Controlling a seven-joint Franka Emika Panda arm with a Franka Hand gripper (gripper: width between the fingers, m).
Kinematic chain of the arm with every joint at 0, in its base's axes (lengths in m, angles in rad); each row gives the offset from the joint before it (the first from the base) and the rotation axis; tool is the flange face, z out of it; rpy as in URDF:
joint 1: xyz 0 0 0.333 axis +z
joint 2: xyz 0 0 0 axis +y
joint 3: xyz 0 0 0.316 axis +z
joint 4: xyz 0.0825 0 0 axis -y
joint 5: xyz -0.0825 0 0.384 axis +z
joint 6: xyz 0 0 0 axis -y
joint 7: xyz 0.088 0 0 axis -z
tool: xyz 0 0 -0.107 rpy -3.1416 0 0
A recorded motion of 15 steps. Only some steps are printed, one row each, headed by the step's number.
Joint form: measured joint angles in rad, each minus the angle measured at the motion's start. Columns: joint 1, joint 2, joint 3, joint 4, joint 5, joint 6, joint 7.
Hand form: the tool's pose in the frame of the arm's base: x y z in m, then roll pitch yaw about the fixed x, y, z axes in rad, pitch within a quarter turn. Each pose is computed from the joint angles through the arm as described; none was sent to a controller.
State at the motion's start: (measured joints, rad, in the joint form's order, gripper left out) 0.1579 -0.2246 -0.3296 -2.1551 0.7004 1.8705 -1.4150
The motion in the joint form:
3: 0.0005 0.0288 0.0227 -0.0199 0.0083 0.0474 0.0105
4: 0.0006 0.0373 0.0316 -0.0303 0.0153 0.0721 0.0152
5: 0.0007 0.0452 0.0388 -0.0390 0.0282 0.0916 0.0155
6: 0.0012 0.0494 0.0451 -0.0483 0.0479 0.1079 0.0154
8: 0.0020 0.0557 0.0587 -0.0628 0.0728 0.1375 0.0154
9: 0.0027 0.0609 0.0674 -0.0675 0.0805 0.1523 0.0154
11: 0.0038 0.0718 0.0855 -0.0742 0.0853 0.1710 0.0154
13: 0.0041 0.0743 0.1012 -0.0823 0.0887 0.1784 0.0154
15: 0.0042 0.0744 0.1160 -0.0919 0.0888 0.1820 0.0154
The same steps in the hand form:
3: 0.4943 -0.0336 0.4837 -2.8076 -0.6481 0.8733
4: 0.4963 -0.0302 0.4764 -2.8069 -0.6426 0.8601
5: 0.4980 -0.0271 0.4701 -2.8026 -0.6435 0.8470
6: 0.4988 -0.0239 0.4654 -2.7931 -0.6511 0.8294
8: 0.5002 -0.0176 0.4582 -2.7866 -0.6583 0.8098
9: 0.5014 -0.0137 0.4546 -2.7879 -0.6581 0.8068
11: 0.5031 -0.0050 0.4474 -2.7900 -0.6497 0.8130
13: 0.5024 0.0029 0.4430 -2.7871 -0.6446 0.8210
15: 0.5005 0.0104 0.4388 -2.7833 -0.6377 0.8314

